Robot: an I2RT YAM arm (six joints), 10 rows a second.
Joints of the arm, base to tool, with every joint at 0 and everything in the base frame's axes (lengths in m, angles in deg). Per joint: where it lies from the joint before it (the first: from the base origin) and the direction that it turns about. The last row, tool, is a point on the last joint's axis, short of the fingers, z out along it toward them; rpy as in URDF.
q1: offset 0 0 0.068 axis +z
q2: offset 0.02 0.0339 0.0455 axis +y
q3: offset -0.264 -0.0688 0 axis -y
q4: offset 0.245 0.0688 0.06 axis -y
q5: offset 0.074 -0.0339 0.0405 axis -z
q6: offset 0.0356 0 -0.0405 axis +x
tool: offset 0 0 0 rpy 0 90 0
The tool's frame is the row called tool.
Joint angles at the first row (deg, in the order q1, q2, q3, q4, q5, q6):
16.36, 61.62, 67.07, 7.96, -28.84, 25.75
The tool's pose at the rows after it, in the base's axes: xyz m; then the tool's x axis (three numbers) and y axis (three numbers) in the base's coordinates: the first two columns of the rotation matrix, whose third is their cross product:
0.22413, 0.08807, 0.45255, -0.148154, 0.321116, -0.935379, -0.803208, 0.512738, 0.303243
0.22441, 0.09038, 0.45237, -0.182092, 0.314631, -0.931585, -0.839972, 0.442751, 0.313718
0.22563, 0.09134, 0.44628, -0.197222, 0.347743, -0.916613, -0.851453, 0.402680, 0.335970
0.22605, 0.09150, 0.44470, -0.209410, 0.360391, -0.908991, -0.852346, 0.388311, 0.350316
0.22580, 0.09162, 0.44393, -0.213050, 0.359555, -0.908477, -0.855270, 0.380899, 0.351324
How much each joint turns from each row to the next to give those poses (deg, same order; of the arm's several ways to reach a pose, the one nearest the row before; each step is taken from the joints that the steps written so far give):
-0.01, 1.57, 0.87, 0.45, -8.15, 0.22
0.00, 0.53, -0.09, 1.64, -4.45, 2.13
0.02, 0.00, -2.58, 5.49, -1.05, 3.76
-0.02, 0.04, -0.66, 1.54, -0.27, 1.60
0.00, -0.04, -0.26, 0.38, -0.43, 0.29

